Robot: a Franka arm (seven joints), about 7 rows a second.
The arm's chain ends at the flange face. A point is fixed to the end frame.
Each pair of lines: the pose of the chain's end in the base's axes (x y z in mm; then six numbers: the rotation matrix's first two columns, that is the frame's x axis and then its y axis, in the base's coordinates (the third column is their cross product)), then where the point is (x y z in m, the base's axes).
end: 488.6 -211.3 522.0 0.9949 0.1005 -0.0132 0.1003 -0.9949 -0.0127
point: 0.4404 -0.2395 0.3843
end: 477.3 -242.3 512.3 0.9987 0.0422 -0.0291 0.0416 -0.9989 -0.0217
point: 0.4253 -0.2665 0.3753
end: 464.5 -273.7 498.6 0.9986 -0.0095 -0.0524 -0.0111 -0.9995 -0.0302
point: 0.4081 -0.2940 0.3627
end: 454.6 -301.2 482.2 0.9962 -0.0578 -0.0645 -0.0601 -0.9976 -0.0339
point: 0.3957 -0.3181 0.3469
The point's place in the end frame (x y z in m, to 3 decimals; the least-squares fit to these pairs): -0.049 0.025 0.138
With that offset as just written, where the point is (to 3 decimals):
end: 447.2 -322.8 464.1 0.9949 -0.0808 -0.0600 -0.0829 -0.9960 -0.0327
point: 0.388 -0.339 0.329
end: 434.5 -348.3 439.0 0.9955 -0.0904 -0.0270 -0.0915 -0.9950 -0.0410
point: 0.380 -0.363 0.301
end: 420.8 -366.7 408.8 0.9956 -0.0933 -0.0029 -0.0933 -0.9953 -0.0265
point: 0.370 -0.383 0.270
